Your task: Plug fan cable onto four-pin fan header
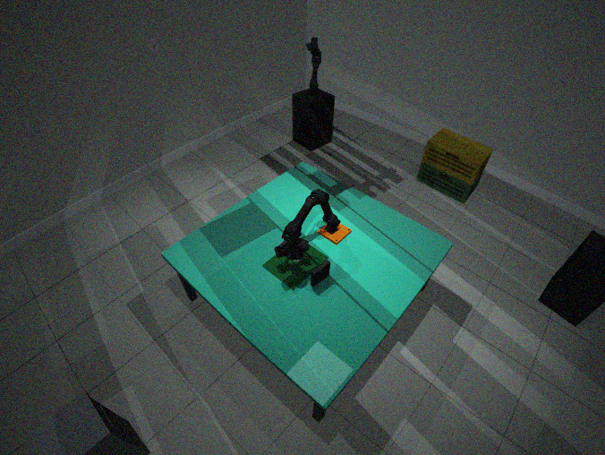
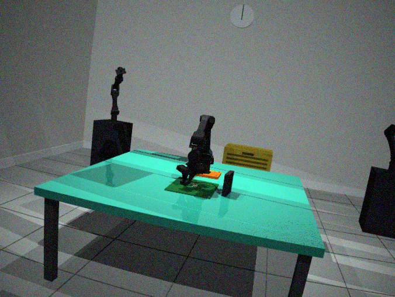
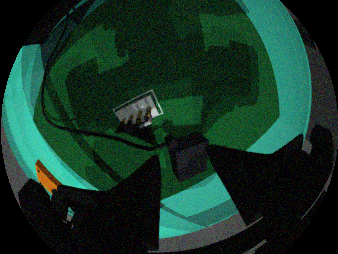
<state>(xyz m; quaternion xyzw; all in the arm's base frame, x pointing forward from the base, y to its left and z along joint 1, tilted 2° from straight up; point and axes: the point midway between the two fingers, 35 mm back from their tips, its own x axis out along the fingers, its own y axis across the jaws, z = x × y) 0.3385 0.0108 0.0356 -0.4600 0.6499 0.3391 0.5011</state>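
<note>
My gripper tip is 1 cm to the left of the dark fan plug. Also, from my gripper tip: black fan: 2 cm behind, 22 cm to the left, 4 cm above; then green board: 4 cm to the left, 4 cm below.
</note>
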